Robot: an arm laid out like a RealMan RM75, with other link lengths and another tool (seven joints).
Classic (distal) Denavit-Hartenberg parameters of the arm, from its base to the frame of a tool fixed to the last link. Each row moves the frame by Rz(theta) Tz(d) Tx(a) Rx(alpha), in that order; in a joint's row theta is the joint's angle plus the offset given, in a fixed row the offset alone. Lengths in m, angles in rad.
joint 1: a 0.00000; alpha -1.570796; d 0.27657; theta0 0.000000
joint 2: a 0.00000; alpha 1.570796; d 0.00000; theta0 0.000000
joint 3: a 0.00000; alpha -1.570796; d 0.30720; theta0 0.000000
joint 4: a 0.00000; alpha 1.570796; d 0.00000; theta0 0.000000
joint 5: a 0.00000; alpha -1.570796; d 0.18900; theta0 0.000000
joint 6: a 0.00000; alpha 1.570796; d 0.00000; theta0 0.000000
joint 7: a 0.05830; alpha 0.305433; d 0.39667; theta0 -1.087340
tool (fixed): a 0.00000; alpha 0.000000; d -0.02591; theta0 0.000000
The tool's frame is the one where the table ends.
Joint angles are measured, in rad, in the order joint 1, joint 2, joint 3, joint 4, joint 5, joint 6, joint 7. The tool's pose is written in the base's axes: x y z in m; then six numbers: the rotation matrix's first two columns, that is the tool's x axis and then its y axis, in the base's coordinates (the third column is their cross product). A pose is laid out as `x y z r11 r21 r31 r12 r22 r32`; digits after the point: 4 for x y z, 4 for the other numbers.
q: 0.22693 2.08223 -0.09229 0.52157 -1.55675 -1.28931 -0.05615
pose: 0.3770 0.4319 -0.1501 0.9797 0.1513 0.1315 0.1316 0.0093 -0.9913
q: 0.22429 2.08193 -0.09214 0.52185 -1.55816 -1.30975 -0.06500
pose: 0.3735 0.4331 -0.1438 0.9775 0.1603 0.1373 0.1346 0.0278 -0.9905
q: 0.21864 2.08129 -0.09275 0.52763 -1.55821 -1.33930 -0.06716
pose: 0.3686 0.4333 -0.1361 0.9772 0.1668 0.1310 0.1240 0.0515 -0.9909
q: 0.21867 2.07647 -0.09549 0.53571 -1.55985 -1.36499 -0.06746
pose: 0.3625 0.4347 -0.1290 0.9757 0.1794 0.1254 0.1145 0.0702 -0.9909
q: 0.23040 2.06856 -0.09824 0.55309 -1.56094 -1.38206 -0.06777
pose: 0.3526 0.4391 -0.1246 0.9733 0.1990 0.1148 0.1004 0.0808 -0.9917
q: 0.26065 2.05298 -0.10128 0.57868 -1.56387 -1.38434 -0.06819
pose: 0.3380 0.4484 -0.1233 0.9671 0.2318 0.1051 0.0892 0.0783 -0.9929
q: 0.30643 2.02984 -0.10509 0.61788 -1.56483 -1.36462 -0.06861
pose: 0.3212 0.4604 -0.1276 0.9589 0.2685 0.0919 0.0799 0.0555 -0.9953
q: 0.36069 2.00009 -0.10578 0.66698 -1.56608 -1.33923 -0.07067
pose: 0.3013 0.4741 -0.1313 0.9479 0.3090 0.0778 0.0724 0.0291 -0.9970
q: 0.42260 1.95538 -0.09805 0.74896 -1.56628 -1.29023 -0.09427
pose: 0.2801 0.4876 -0.1374 0.9352 0.3474 0.0693 0.0779 -0.0110 -0.9969
